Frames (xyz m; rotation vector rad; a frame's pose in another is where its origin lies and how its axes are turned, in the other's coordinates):
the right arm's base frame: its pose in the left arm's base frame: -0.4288 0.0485 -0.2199 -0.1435 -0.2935 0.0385
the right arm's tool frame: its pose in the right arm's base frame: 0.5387 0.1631 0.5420 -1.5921 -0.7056 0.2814
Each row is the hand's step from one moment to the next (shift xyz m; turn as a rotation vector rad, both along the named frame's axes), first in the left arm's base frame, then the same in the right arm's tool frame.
Working: the left arm's base frame: its pose in the right arm's tool frame: -0.3032 0.4288 -0.0890 1.7783 0.9599 -0.1288

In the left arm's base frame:
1: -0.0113 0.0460 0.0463 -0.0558 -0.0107 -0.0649
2: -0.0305 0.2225 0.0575 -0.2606 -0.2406 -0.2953
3: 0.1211 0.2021 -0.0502 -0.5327 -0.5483 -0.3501
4: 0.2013 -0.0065 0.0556 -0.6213 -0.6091 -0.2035
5: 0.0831 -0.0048 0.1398 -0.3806 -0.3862 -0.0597
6: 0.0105 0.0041 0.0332 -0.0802 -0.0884 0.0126
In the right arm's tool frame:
1: 0.0386 -0.0500 0.0200 -0.0669 0.0250 0.0484
2: 0.1454 -0.0901 0.1565 -0.4348 0.1324 0.0803
3: 0.1965 0.0841 0.1111 -0.8381 0.0662 0.0123
4: 0.1500 0.0635 -0.1308 -0.8868 -0.0969 -0.0516
5: 0.1009 -0.0708 -0.1062 -0.5294 -0.1119 -0.0695
6: 0.0212 -0.0224 -0.0166 -0.1074 -0.0437 -0.0308

